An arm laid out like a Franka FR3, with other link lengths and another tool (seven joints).
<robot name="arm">
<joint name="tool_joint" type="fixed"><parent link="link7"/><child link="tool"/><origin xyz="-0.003 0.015 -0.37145" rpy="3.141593 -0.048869 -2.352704"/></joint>
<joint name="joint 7" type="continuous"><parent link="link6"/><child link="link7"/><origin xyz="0.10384 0 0" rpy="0 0 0"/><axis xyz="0 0 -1"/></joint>
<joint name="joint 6" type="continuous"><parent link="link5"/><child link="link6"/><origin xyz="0 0 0" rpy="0 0 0"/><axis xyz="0 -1 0"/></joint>
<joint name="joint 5" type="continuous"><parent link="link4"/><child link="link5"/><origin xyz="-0.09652 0 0.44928" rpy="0 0 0"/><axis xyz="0 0 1"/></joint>
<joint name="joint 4" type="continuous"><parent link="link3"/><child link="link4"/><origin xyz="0.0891 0 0" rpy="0 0 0"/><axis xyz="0 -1 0"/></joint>
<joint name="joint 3" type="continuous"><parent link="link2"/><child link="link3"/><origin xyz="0 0 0.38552" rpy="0 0 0"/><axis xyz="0 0 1"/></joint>
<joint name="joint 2" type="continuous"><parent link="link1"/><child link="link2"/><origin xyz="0 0 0" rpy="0 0 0"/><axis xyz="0 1 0"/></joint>
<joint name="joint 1" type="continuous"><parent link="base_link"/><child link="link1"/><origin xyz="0 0 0.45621" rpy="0 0 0"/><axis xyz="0 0 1"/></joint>
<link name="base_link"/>
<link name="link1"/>
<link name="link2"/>
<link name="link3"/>
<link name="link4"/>
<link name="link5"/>
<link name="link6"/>
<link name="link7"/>
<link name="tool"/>
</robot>
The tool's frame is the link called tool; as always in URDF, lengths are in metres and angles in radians. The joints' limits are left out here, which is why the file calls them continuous.
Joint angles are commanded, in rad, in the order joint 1, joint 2, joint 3, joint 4, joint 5, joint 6, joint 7. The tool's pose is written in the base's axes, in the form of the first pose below.
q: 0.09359, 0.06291, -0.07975, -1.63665, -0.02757, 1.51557, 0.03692
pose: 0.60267 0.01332 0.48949 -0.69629 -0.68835 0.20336 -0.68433 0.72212 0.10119
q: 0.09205, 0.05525, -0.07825, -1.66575, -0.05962, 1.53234, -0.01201
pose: 0.59813 0.00102 0.48060 -0.65744 -0.71961 0.22344 -0.72110 0.68690 0.09047
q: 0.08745, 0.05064, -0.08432, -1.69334, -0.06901, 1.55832, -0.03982
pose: 0.59765 -0.00887 0.47083 -0.64335 -0.73161 0.22548 -0.73463 0.67286 0.08712
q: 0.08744, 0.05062, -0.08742, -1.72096, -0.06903, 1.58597, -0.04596
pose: 0.59785 -0.01061 0.45818 -0.63974 -0.73498 0.22482 -0.73780 0.66922 0.08834
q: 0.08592, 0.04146, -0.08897, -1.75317, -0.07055, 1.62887, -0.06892
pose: 0.60159 -0.01283 0.44927 -0.62675 -0.75023 0.21055 -0.75433 0.65191 0.07744
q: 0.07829, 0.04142, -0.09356, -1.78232, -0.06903, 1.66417, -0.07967
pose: 0.60323 -0.01943 0.43616 -0.62755 -0.75123 0.20452 -0.75502 0.65132 0.07571
